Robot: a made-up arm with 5 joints. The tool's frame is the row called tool. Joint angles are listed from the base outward. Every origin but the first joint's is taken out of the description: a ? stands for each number. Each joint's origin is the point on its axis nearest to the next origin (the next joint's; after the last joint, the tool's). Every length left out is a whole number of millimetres.
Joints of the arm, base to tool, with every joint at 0 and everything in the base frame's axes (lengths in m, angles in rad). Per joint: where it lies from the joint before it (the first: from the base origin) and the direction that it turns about. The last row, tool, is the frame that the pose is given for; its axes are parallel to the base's.
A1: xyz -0.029 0 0.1 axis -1 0 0
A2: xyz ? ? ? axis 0 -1 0
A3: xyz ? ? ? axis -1 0 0
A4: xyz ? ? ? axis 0 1 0
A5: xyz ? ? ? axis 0 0 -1
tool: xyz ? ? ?
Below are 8 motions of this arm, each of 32 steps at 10 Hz.
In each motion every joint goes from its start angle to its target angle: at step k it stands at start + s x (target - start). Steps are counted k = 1, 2, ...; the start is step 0. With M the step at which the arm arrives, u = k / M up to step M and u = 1 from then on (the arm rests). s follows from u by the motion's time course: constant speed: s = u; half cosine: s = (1 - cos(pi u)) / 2; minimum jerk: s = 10 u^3 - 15 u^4 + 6 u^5.
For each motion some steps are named. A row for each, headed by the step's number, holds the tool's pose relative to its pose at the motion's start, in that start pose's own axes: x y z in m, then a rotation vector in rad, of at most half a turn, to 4 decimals.
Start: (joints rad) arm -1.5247 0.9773 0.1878 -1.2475 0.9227
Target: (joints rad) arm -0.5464 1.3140 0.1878 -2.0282 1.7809
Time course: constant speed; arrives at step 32
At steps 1, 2, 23, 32:
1: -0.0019 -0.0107 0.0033 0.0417 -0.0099 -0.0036
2: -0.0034 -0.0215 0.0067 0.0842 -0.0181 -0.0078
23: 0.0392 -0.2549 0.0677 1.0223 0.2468 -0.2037
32: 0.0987 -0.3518 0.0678 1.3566 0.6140 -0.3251

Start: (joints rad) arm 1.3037 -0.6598 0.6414 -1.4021 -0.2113
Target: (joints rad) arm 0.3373 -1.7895 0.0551 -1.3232 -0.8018
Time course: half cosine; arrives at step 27
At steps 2, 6, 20, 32:
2: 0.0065 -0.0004 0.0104 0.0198 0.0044 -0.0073
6: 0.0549 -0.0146 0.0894 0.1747 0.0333 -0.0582
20: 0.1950 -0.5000 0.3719 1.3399 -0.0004 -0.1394
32: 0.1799 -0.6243 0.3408 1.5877 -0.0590 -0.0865

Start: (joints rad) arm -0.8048 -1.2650 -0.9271 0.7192 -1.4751
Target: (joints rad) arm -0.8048 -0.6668 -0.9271 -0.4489 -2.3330
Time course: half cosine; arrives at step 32
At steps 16, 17, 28, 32:
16: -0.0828 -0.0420 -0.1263 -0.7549 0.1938 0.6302
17: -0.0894 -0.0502 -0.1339 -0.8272 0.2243 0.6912
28: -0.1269 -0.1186 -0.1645 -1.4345 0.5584 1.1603
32: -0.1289 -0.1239 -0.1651 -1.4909 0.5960 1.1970

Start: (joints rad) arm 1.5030 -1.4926 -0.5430 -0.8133 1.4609
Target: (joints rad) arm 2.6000 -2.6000 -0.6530 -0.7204 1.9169
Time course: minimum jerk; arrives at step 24
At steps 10, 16, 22, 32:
10: 0.0056 0.1838 -0.1474 -0.1606 -0.3158 -0.5802
16: 0.1807 0.3829 -0.2680 -0.2552 -0.5704 -1.4464
22: 0.2991 0.4336 -0.2809 -0.2693 -0.6081 -1.8752
32: 0.3022 0.4344 -0.2809 -0.2696 -0.6082 -1.8860

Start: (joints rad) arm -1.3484 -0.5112 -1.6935 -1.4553 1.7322
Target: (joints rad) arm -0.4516 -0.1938 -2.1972 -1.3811 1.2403
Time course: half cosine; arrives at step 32
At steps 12, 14, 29, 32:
12: 0.0253 -0.0860 0.0330 0.0693 0.1136 0.2587
14: 0.0373 -0.1124 0.0424 0.0854 0.1460 0.3405
29: 0.1533 -0.2616 0.0869 0.1342 0.3150 0.8687
32: 0.1588 -0.2664 0.0880 0.1343 0.3201 0.8892

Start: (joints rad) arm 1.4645 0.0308 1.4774 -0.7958 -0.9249
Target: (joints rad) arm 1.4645 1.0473 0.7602 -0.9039 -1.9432
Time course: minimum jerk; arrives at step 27
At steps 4, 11, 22, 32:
4: 0.0131 -0.0051 -0.0039 -0.0078 0.0014 -0.0052
11: 0.1480 -0.0939 -0.0565 -0.1291 0.0204 -0.0608
22: 0.2696 -0.3801 -0.1338 -0.5167 0.1627 -0.1220
32: 0.2700 -0.4030 -0.1348 -0.5506 0.1833 -0.1235

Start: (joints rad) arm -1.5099 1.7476 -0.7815 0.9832 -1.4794
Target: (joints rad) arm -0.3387 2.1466 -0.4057 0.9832 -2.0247
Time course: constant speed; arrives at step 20
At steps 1, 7, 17, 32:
1: -0.0076 0.0024 -0.0115 0.0219 0.0521 0.0512
7: -0.0632 0.0179 -0.0690 0.1592 0.3422 0.3805
17: -0.1718 0.0323 -0.1225 0.4093 0.7306 0.9968
32: -0.2024 0.0324 -0.1310 0.4888 0.8212 1.1946

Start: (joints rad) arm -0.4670 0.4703 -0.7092 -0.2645 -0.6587
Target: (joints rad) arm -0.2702 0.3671 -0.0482 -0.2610 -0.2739
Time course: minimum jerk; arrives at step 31
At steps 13, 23, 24, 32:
13: -0.0444 -0.0050 -0.0931 -0.2080 0.1978 -0.0528
23: -0.1511 -0.0585 -0.2093 -0.5727 0.4375 -0.1044
24: -0.1587 -0.0636 -0.2147 -0.5964 0.4494 -0.1060
32: -0.1777 -0.0767 -0.2271 -0.6549 0.4771 -0.1092

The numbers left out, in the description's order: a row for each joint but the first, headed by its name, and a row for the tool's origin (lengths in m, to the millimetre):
A2: 0 -0.034 0.075
A3: -0.095 0 -0.025
A4: 0 0.371 -0.12
A5: -0.063 0 0.049
tool: -0.087 0.088 0

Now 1 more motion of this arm.
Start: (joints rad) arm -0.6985 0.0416 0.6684 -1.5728 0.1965
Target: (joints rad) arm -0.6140 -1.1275 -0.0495 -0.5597 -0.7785
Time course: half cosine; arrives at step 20
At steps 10, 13, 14, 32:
10: 0.3181 -0.0364 0.2560 0.3930 1.0041 0.2003
13: 0.5027 -0.0832 0.2517 0.7155 1.4151 0.2434
14: 0.5534 -0.0979 0.2334 0.8258 1.5259 0.2403
32: 0.6817 -0.1410 0.1347 1.2002 1.8263 0.1639

